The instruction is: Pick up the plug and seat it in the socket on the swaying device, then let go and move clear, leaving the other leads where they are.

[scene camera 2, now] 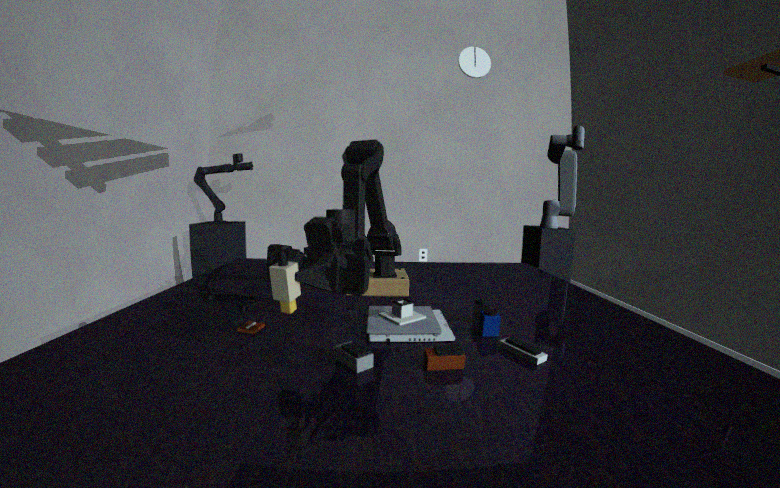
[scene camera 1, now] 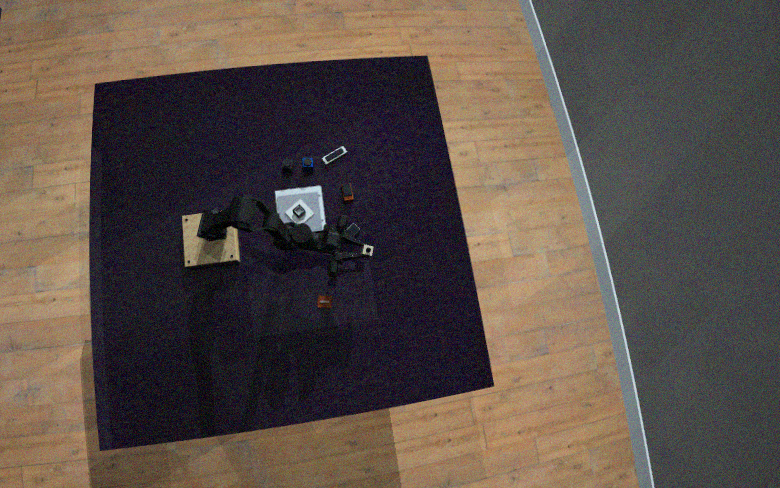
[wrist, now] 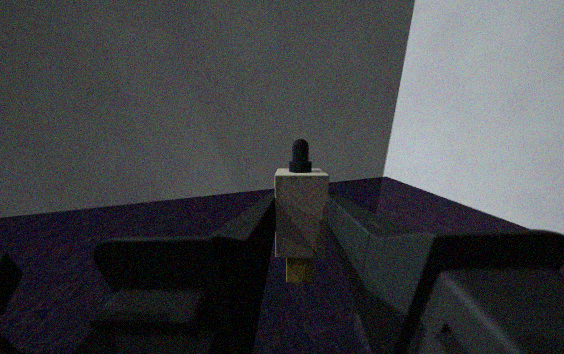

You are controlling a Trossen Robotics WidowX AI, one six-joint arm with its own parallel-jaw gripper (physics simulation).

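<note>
The plug [scene camera 1: 368,250] [scene camera 2: 284,283] [wrist: 301,220] has a cream block body, a yellow tip pointing down and a black stub on top. My gripper [scene camera 1: 364,248] [scene camera 2: 287,272] [wrist: 300,198] is shut on its body and holds it upright above the dark mat. The socket [scene camera 1: 298,211] [scene camera 2: 403,309] is a small light block with a dark top, on a pale diamond plate on the device [scene camera 1: 318,192] [scene camera 2: 377,329]. The plug is well off to one side of the socket, left of it in the second scene view. The device and socket do not show in the wrist view.
Grey [scene camera 1: 352,230] [scene camera 2: 360,361], orange [scene camera 1: 348,194] [scene camera 2: 445,361], blue [scene camera 1: 307,162] [scene camera 2: 491,325] and white [scene camera 1: 326,160] [scene camera 2: 539,357] blocks stand around the device, with a black block [scene camera 1: 287,165] near the blue one. A flat orange piece [scene camera 1: 325,301] [scene camera 2: 247,329] lies apart on the mat [scene camera 1: 172,143].
</note>
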